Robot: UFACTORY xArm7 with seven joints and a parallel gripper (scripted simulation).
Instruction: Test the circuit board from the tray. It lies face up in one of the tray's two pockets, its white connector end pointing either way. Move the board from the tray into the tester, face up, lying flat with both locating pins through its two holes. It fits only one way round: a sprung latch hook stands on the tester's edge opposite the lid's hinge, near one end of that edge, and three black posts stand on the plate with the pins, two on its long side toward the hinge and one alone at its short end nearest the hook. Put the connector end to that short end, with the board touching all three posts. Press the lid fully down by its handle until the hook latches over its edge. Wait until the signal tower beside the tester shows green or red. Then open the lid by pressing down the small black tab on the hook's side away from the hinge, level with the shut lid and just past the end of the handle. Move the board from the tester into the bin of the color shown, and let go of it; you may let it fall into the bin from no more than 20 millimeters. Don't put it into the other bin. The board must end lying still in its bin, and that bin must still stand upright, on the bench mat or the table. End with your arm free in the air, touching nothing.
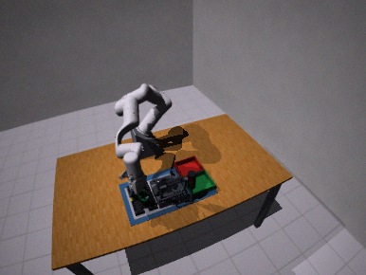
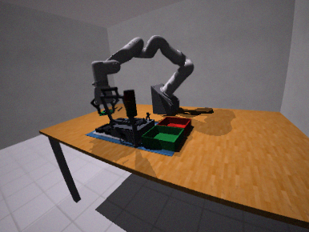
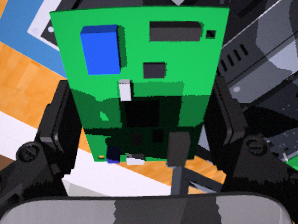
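Right now the green circuit board is right at my hand. From my hand the other things lie so: grey tester plate: 170 mm to the left, 50 mm below, 40 mm behind; then tester lid: 170 mm to the left, 80 mm ahead, 60 mm above; then green bin: 370 mm to the left, 110 mm below, 10 mm behind.
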